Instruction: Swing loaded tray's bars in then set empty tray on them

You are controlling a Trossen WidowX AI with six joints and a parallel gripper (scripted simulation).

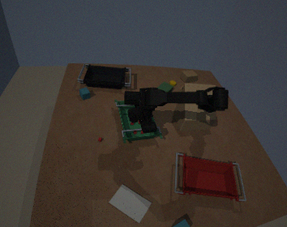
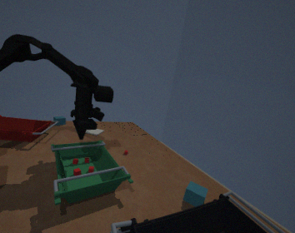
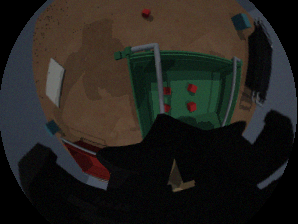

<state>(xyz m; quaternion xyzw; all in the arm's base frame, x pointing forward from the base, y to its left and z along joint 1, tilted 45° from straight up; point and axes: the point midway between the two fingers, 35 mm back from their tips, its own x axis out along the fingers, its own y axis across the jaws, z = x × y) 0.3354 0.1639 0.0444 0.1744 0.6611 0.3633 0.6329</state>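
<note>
The red tray is 32 cm behind my gripper tip, 25 cm to the left of it and 5 cm below it. From my gripper tip the other things lie so: red block 20 cm ahead, 4 cm to the left, 8 cm below; then white sheet 4 cm ahead, 35 cm to the left, 9 cm below; then green block 18 cm behind, 43 cm to the right, 7 cm below.
</note>
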